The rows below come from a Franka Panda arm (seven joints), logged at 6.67 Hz.
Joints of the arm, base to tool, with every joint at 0 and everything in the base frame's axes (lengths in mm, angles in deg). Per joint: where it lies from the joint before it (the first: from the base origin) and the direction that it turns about. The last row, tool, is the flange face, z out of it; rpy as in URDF.
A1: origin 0 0 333 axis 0 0 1
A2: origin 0 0 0 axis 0 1 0
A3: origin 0 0 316 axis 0 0 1
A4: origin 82.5 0 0 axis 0 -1 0
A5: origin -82.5 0 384 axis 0 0 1
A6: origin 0 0 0 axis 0 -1 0
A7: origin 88 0 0 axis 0 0 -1
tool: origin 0 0 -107 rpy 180 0 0
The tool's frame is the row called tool.
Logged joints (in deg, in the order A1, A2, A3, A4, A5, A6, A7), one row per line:
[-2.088, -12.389, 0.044, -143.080, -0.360, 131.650, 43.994]
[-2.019, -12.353, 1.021, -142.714, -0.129, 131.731, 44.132]
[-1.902, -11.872, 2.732, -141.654, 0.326, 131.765, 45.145]
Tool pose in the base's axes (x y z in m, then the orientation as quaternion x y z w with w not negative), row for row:
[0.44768, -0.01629, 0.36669, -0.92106, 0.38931, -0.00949, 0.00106]
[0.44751, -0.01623, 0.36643, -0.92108, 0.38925, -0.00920, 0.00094]
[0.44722, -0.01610, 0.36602, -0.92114, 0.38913, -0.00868, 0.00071]
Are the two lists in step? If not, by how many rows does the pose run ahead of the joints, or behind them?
The pose runs 2 rows behind the joints: the pose in row i belongs to the joints in row i - 2.
